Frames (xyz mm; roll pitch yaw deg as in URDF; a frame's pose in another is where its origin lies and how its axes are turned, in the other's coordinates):
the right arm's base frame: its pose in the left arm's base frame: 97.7 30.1 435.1 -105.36 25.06 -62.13
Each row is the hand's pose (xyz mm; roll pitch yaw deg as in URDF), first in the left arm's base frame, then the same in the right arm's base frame.
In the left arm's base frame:
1: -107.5 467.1 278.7 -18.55 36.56 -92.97
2: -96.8 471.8 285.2 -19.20 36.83 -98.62
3: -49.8 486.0 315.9 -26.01 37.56 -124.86
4: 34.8 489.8 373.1 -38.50 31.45 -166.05
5: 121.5 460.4 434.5 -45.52 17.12 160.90
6: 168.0 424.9 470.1 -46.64 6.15 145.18
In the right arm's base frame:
1: -370.6 327.5 113.7 106.70 19.36 21.63
2: -372.6 318.4 123.3 110.58 22.79 24.81
3: -377.1 275.0 161.3 129.30 35.02 44.19
4: -368.5 190.0 217.4 168.16 40.56 87.35
5: -334.2 92.5 255.8 -162.56 28.67 125.39
6: -301.2 33.2 265.0 -153.50 18.36 142.69

